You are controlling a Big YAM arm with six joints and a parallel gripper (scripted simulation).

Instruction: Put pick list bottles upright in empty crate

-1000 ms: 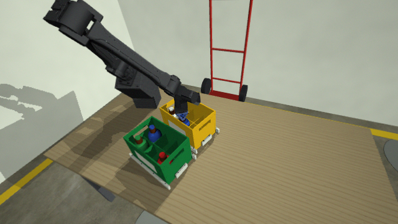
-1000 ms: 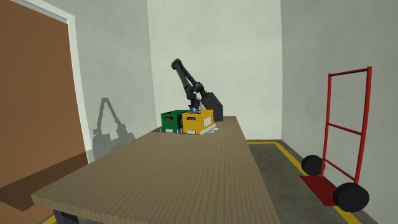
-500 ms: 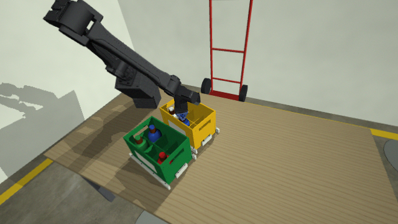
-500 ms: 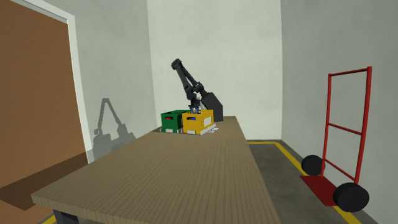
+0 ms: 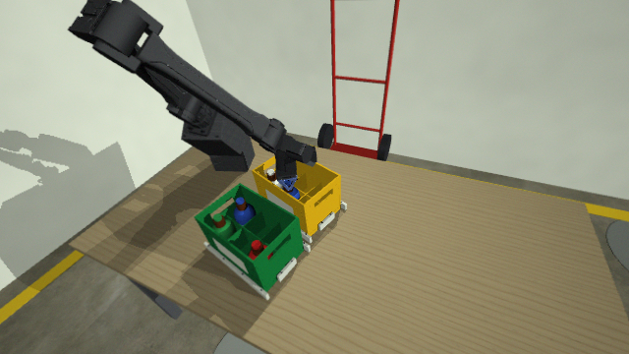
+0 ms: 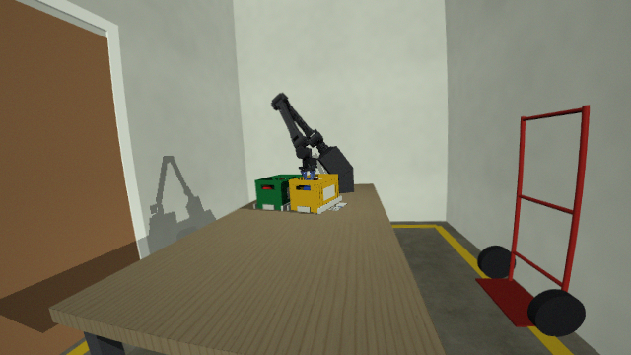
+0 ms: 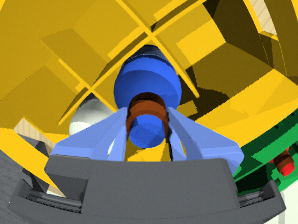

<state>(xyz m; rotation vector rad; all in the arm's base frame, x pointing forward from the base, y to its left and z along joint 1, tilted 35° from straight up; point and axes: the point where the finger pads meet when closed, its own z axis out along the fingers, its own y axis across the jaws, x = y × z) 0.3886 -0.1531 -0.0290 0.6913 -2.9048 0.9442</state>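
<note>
Now: hand 1 cm short of the yellow crate, 4 cm to the right of it and 6 cm above it. From my hand the other things lie so: white-labelled bottle: 9 cm behind, 4 cm to the left, 6 cm below; then green crate: 6 cm behind, 19 cm to the right, 6 cm below; then pick list: 6 cm ahead, 17 cm to the left, 15 cm below.
</note>
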